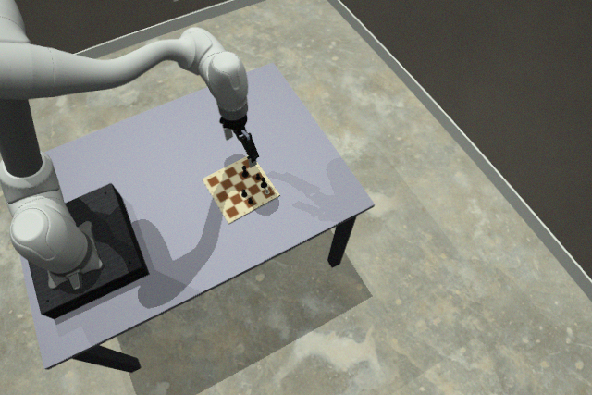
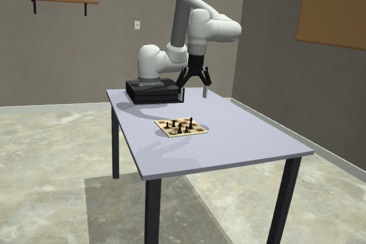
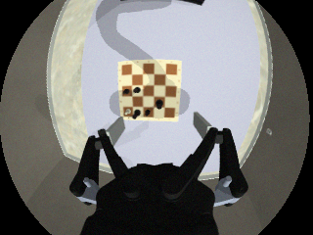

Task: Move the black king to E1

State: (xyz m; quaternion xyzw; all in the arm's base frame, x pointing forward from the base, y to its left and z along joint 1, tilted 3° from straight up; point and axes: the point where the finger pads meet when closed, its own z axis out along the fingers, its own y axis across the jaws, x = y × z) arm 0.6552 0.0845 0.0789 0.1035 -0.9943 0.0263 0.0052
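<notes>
The black king lies 14 cm below my hand. From my hand the other things lie so: chessboard: 17 cm below, 4 cm to the right, 4 cm behind; then white piece: 16 cm below, 11 cm to the right, 4 cm ahead.
</notes>
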